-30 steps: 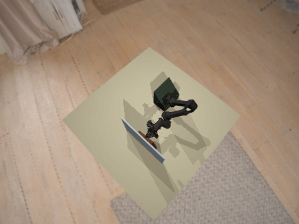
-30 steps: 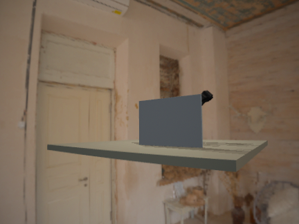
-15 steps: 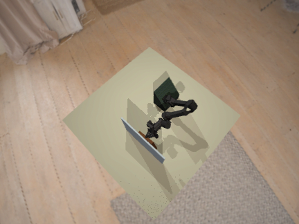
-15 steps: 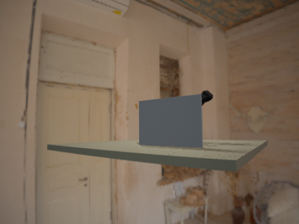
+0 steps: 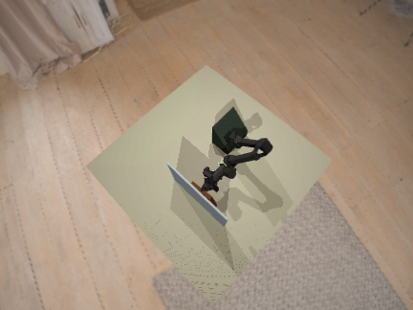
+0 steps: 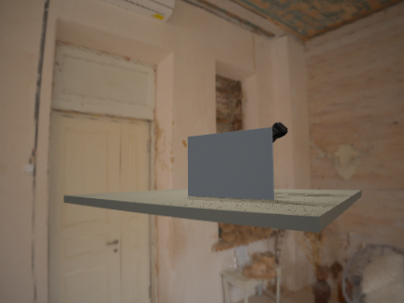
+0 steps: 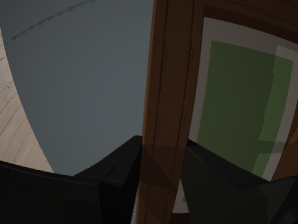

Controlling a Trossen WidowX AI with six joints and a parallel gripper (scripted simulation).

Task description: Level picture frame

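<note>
Right now the picture frame is 5 cm below my gripper tip, 1 cm to the left of it and 1 cm ahead of it. Round my gripper tip: grey-blue wall panel 7 cm below, 2 cm ahead, 1 cm to the right.
</note>
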